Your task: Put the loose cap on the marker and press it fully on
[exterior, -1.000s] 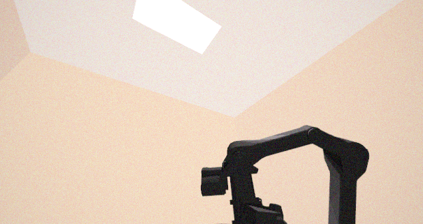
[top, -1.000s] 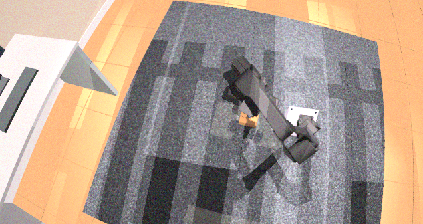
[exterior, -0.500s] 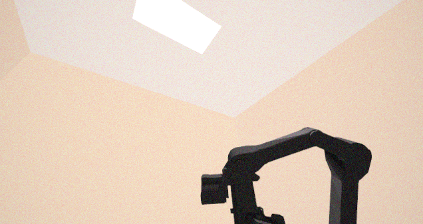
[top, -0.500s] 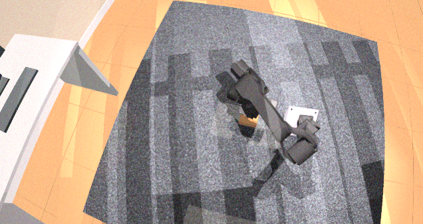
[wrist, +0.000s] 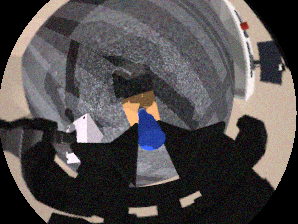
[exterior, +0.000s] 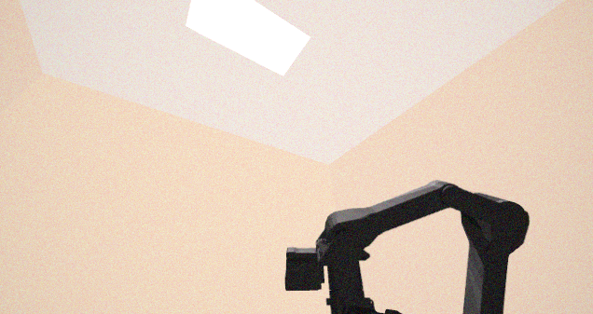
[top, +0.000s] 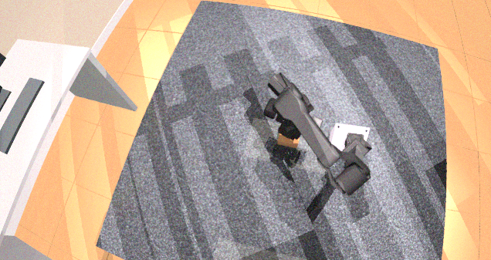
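Right now the blue marker cap is 1 cm above my gripper tip.
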